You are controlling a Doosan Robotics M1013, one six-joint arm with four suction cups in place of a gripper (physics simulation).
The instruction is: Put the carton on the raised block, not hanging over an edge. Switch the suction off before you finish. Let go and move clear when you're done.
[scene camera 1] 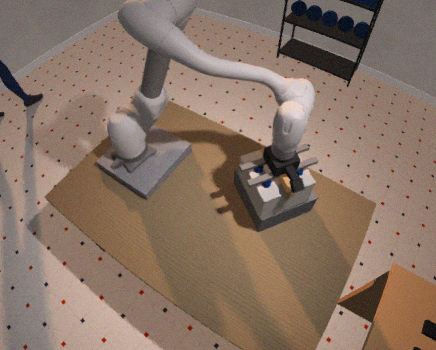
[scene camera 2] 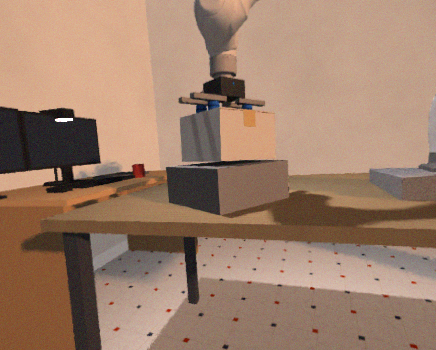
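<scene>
The carton is a pale box with a tape strip, upright and level over the grey raised block. In scene camera 2 a thin gap seems to show between the carton's underside and the block's top. The carton's outline appears within the block's edges in both views. My suction gripper is over the carton with its blue cups against the top face, and it is shut on the carton. The fourth cup is hidden in scene camera 1.
The arm's base plate stands on the wooden table, across from the block. A desk with monitors and a red cup is behind at the left in scene camera 2. A dark rack stands beyond the table.
</scene>
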